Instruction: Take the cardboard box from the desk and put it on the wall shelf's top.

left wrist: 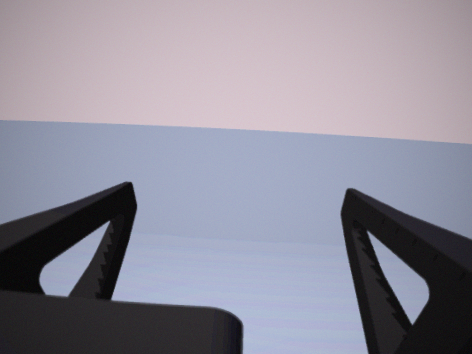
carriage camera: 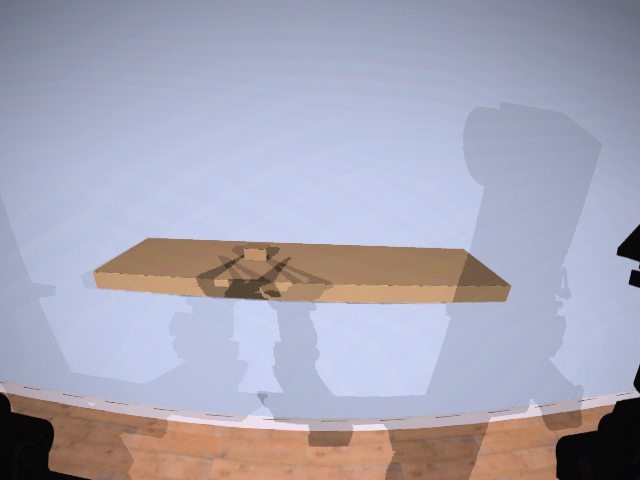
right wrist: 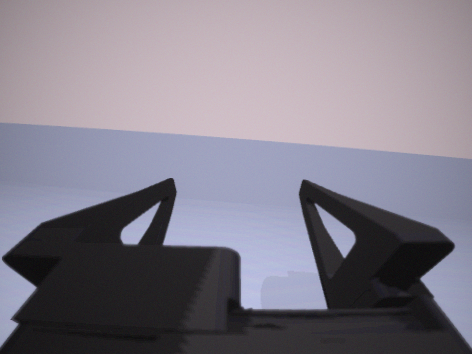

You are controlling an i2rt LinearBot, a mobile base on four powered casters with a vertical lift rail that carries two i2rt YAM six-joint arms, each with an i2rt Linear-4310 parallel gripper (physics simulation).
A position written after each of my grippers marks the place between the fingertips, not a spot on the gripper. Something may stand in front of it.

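Note:
My left gripper (left wrist: 238,197) is visible to me, and so is my right gripper (right wrist: 237,185). I can also see a wooden wall shelf (carriage camera: 214,268).

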